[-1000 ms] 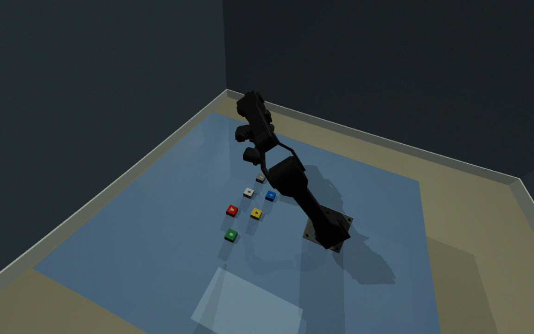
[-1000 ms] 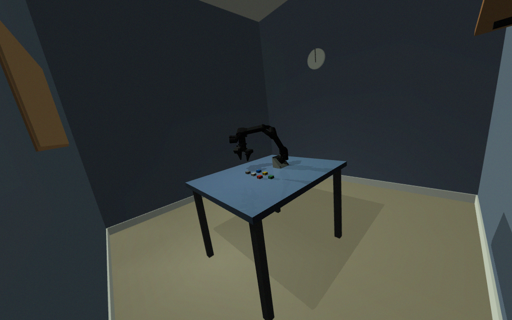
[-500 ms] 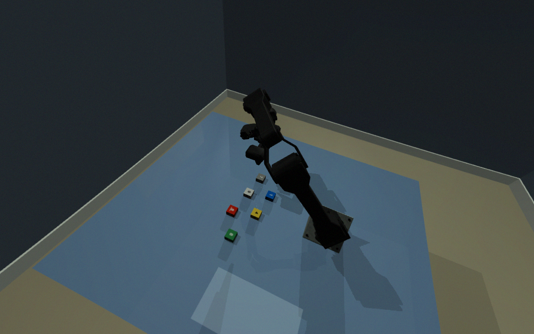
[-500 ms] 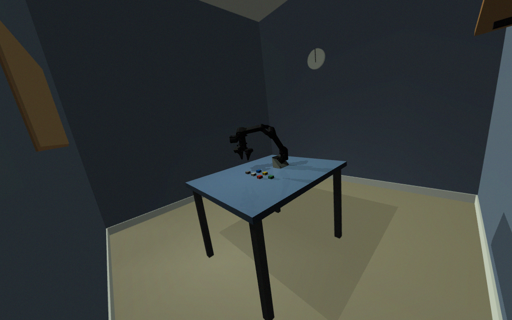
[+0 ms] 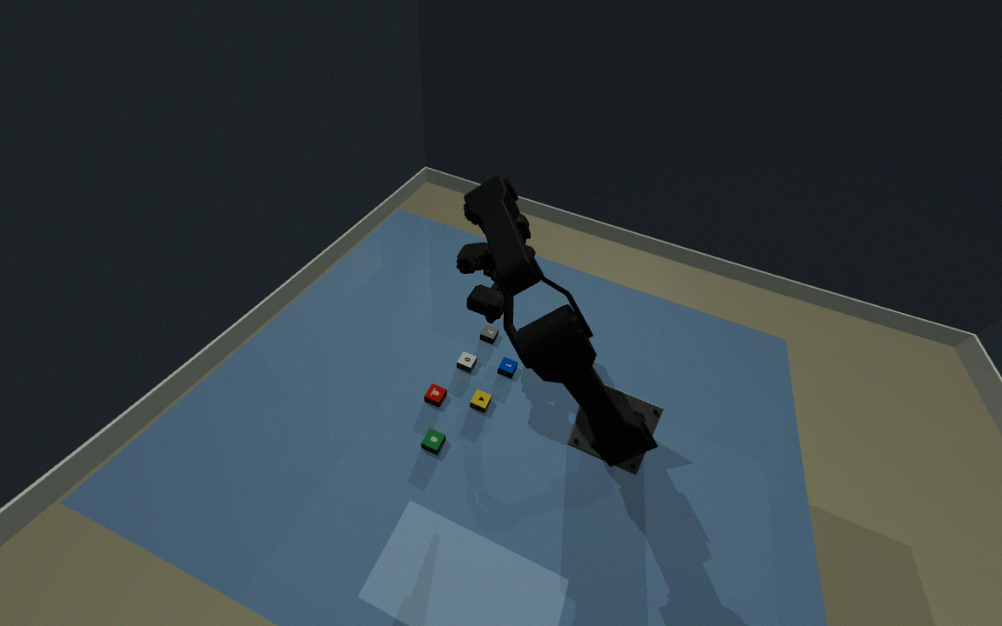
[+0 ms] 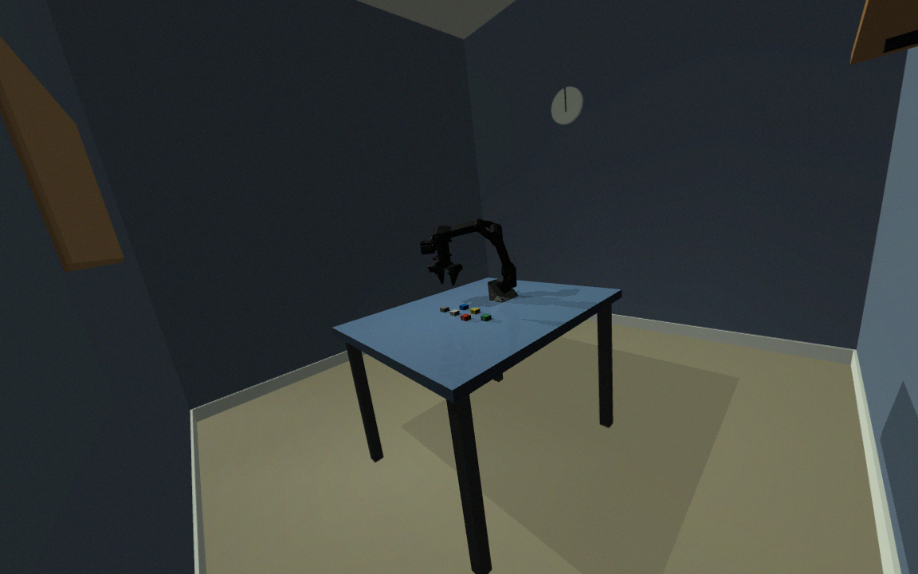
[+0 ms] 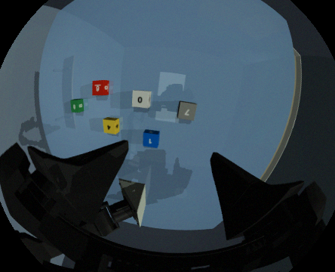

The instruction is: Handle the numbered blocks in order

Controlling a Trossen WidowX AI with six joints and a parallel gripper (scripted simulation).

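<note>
My gripper tip is now 120 mm above the white block, 60 mm to the right of it and 40 mm short of it. Also, from my gripper tip: yellow block (140 mm to the left, 120 mm below, 20 mm behind); blue block (120 mm below, 50 mm behind, 40 mm to the left); grey block (120 mm below, 30 mm to the right, 20 mm ahead).
</note>
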